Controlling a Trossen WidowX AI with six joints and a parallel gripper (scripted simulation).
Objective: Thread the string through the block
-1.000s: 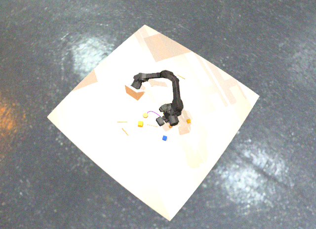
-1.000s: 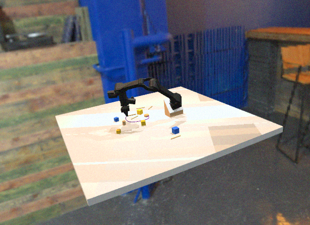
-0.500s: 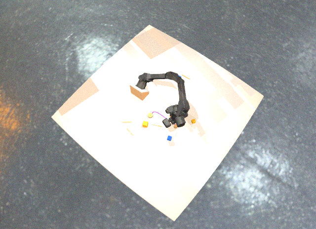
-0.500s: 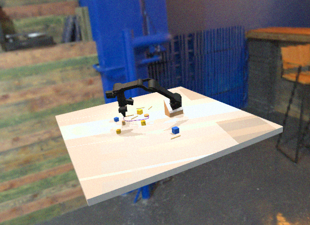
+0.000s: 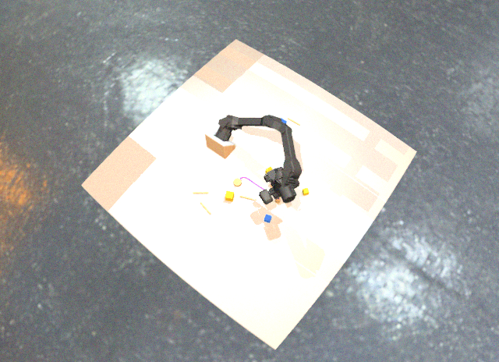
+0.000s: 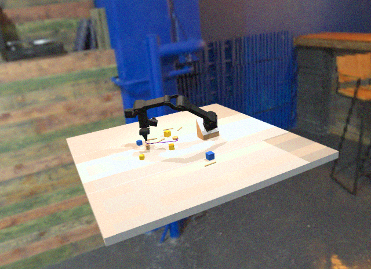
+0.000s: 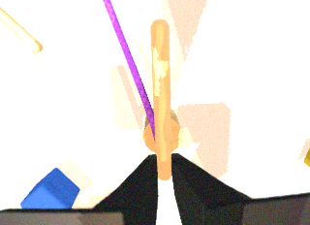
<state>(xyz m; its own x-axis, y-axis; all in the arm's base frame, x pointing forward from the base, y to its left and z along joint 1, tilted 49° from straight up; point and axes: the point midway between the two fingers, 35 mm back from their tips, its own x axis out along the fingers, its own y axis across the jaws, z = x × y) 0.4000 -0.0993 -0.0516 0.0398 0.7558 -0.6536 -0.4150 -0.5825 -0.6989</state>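
Now: gripper tip 4 cm above the small wooden cylinder. The rest, counted from my gripper tip: round wooden button (21 cm behind, 3 cm to the right, 5 cm below); yellow cube (11 cm behind, 11 cm to the left, 4 cm below).
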